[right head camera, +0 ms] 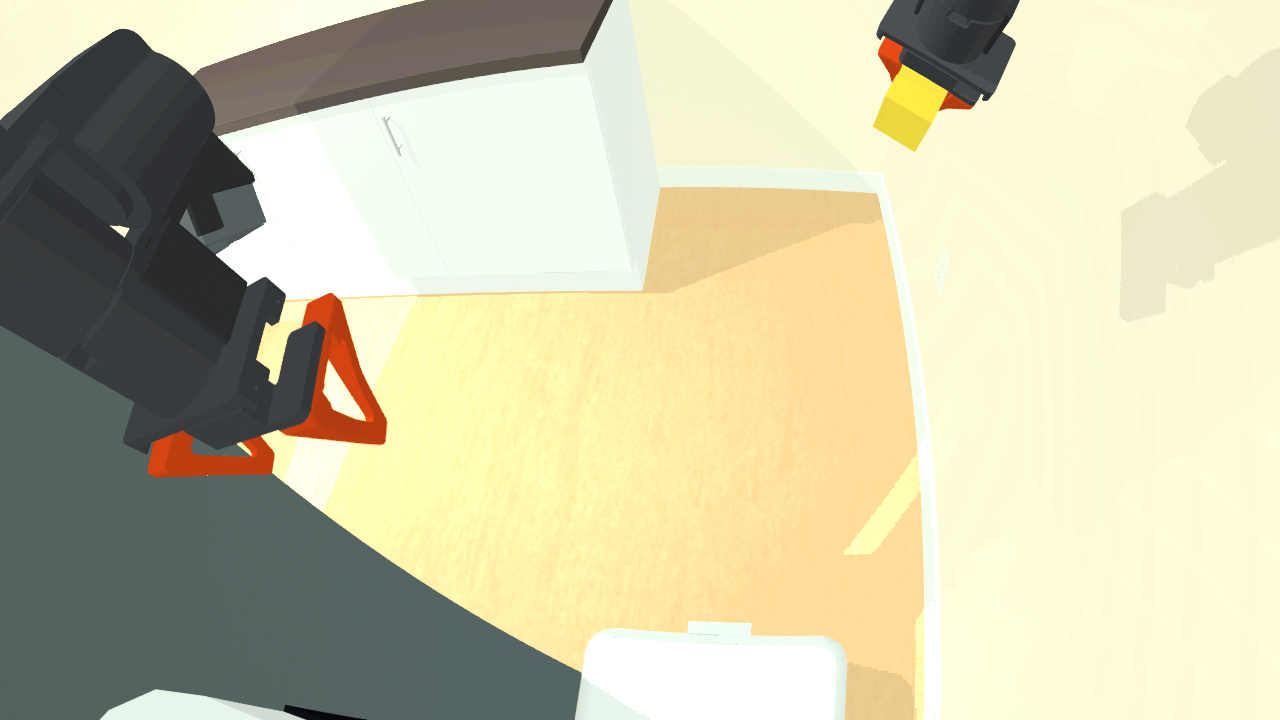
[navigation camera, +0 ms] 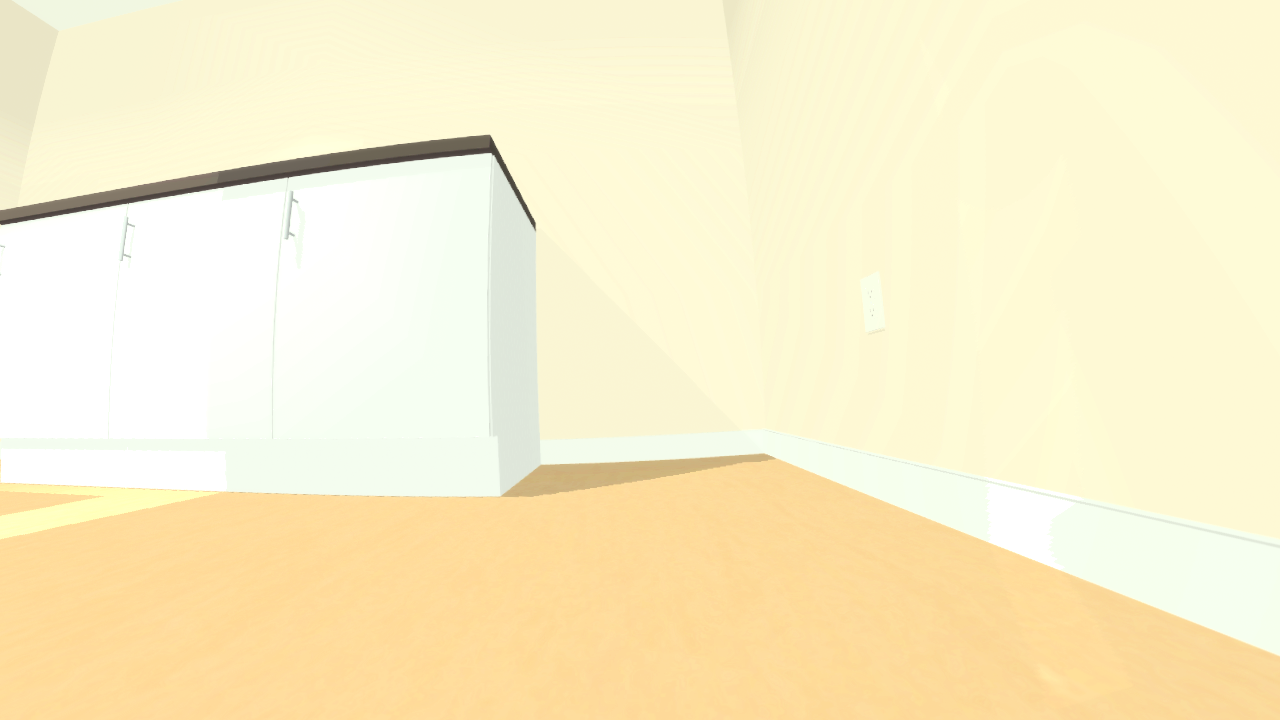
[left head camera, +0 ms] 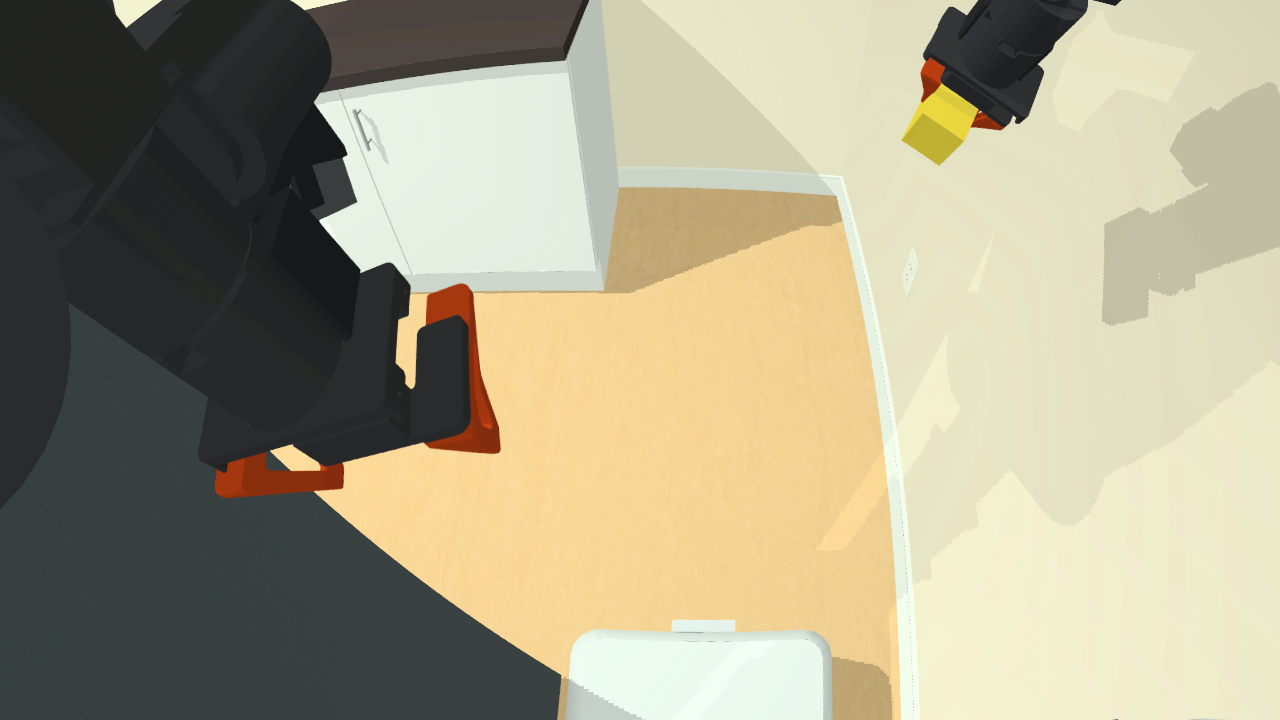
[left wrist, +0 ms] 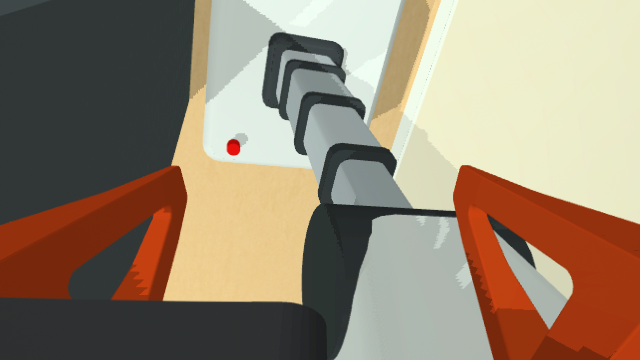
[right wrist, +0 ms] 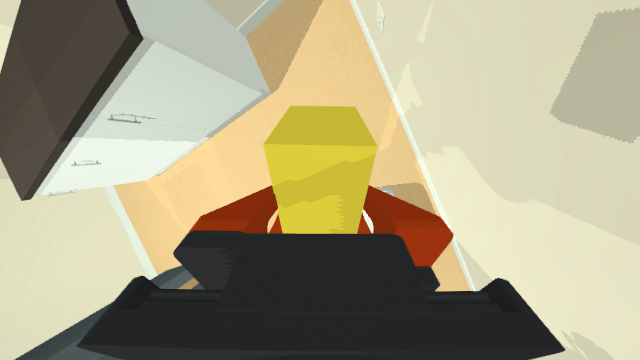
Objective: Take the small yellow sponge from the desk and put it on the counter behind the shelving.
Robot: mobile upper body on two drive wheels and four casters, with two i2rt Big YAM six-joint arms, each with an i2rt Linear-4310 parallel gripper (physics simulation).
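Places are measured from the left arm's base along level axes (x ahead, y left, z up), in millimetres.
Pixels of known places: left gripper, between the fingertips: (right head camera: 323,449) (left head camera: 413,460) (left wrist: 320,181); right gripper, between the fingertips: (right head camera: 917,93) (left head camera: 943,110) (right wrist: 320,180).
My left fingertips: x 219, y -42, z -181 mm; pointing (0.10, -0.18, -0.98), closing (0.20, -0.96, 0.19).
Observation:
Behind a point stands the place of what it marks.
The small yellow sponge (left head camera: 935,136) @(x 556, y -404, z -211 mm) (right head camera: 905,122) @(x 556, y -406, z -213 mm) (right wrist: 320,165) @(x 613, y -451, z -154 mm) is held in the air between the orange fingers of my right gripper (left head camera: 957,102) @(x 604, y -428, z -210 mm) (right head camera: 921,86) @(x 604, y -428, z -210 mm) (right wrist: 320,180) @(x 604, y -428, z -210 mm), with its outer end sticking out past them. My right gripper is shut on it. The counter (left head camera: 465,31) @(x 1481, y 357, z -500 mm) (right head camera: 447,49) @(x 1453, y 461, z -500 mm) (right wrist: 65,65) @(x 1517, y 540, z -500 mm) (navigation camera: 358,159) @(x 1335, y 451, z -532 mm) has a dark brown top over white cabinets. The sponge is to the right of the counter in both head views and apart from it. My left gripper (left head camera: 407,458) @(x 219, y -42, z -181 mm) (right head camera: 324,445) @(x 219, y -42, z -181 mm) (left wrist: 320,181) @(x 219, y -42, z -181 mm) is open and empty. The desk does not show.
A large dark grey surface (left head camera: 179,582) @(x 130, y 96, z -186 mm) (right head camera: 179,555) @(x 141, y 96, z -220 mm) (left wrist: 75,90) @(x 173, y 96, z -361 mm) fills the lower left of the head views. A pale wall (left head camera: 1074,429) @(x 457, y -736, z -583 mm) (navigation camera: 1029,268) @(x 773, y -740, z -1044 mm) with an outlet (left head camera: 910,272) @(x 1139, y -740, z -1000 mm) (navigation camera: 872,304) @(x 1142, y -740, z -1015 mm) runs along the right. The white robot base (left head camera: 707,676) @(x 224, y -234, z -1150 mm) (left wrist: 240,110) @(x -133, y -65, z -1150 mm) is at the bottom.

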